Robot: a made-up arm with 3 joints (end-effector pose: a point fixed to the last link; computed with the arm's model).
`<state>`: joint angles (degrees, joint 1 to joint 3).
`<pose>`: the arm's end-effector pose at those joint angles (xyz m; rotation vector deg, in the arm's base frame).
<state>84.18 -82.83 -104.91</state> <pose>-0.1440 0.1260 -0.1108 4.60 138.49 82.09</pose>
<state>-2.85 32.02 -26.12</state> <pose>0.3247 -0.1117 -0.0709 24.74 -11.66 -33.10</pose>
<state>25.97 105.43 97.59</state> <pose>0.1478 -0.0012 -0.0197 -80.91 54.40 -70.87</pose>
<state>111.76 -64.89 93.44</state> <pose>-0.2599 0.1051 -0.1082 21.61 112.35 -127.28</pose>
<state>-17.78 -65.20 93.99</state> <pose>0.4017 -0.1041 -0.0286 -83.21 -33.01 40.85</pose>
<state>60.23 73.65 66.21</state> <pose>0.0876 0.0530 -0.0443 -67.93 -4.51 -19.17</pose>
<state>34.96 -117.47 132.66</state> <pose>0.1184 0.1749 -0.0388 -41.07 -142.38 88.34</pose>
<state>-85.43 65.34 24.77</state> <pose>0.0795 -0.3862 -0.0797 -7.25 34.43 -146.14</pose>
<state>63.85 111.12 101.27</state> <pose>0.0165 0.0474 -0.0340 -93.25 27.09 -49.51</pose>
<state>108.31 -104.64 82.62</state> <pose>-0.2741 0.0678 -0.1176 -10.99 78.20 -122.30</pose>
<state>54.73 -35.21 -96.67</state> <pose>0.0681 0.1967 -0.0914 66.65 75.88 58.99</pose>
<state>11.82 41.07 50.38</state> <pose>0.2762 -0.0703 -0.0391 -51.03 7.25 -29.70</pose>
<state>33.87 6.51 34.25</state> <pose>0.2572 0.0684 -0.0601 -37.67 -9.77 25.95</pose>
